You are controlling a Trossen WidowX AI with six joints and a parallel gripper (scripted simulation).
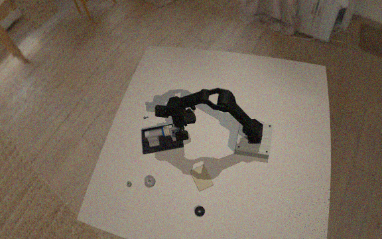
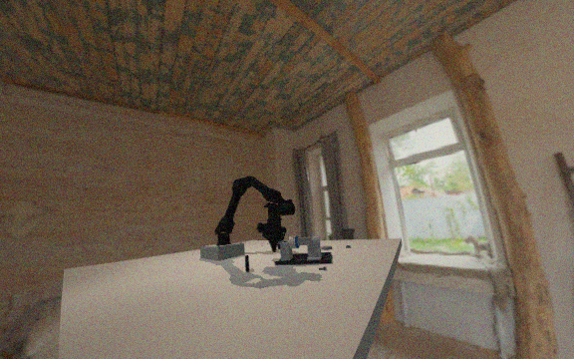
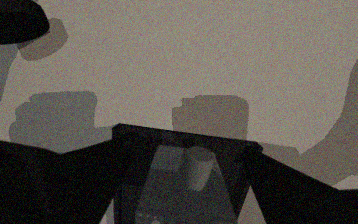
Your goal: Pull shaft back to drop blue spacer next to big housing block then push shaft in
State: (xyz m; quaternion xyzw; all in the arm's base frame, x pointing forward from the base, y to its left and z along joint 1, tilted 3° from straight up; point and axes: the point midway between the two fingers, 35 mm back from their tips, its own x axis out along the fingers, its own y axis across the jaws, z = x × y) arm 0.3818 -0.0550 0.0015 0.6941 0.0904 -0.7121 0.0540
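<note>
Right now my gripper tip is 100 mm short of the blue spacer, 30 mm below it and 20 mm to the right of it. From my gripper tip the other things lie so: tan card (250 mm to the left, 110 mm behind, 40 mm below); then small screw (240 mm ahead, 110 mm to the right, 40 mm below).
</note>
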